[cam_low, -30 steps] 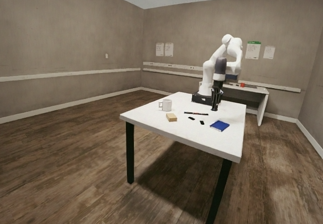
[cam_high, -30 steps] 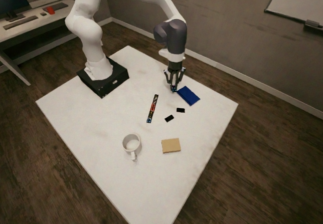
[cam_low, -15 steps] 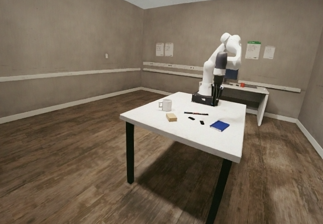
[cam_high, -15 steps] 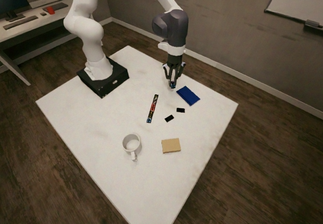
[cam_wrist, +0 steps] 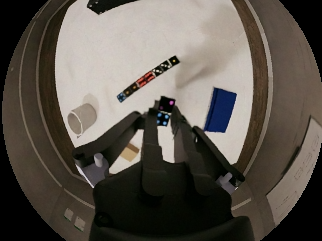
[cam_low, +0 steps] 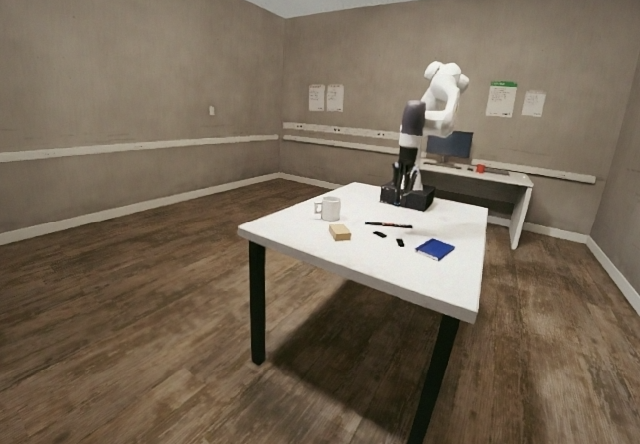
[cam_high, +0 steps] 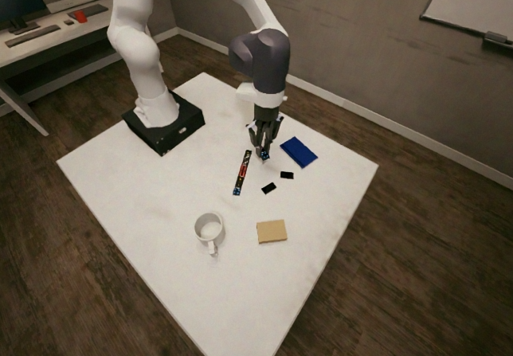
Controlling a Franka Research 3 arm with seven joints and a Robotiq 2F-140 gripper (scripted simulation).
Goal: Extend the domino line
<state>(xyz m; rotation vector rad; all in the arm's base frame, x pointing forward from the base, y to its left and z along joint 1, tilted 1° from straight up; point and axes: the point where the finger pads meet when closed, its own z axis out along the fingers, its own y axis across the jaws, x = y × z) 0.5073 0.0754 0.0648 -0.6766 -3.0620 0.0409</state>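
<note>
Now: the white mug 20 mm ahead of my hand, 320 mm to the right of it and 120 mm below it. Also, from my hand: tan block 180 mm ahead, 190 mm to the right, 150 mm below; domino 30 mm below.
</note>
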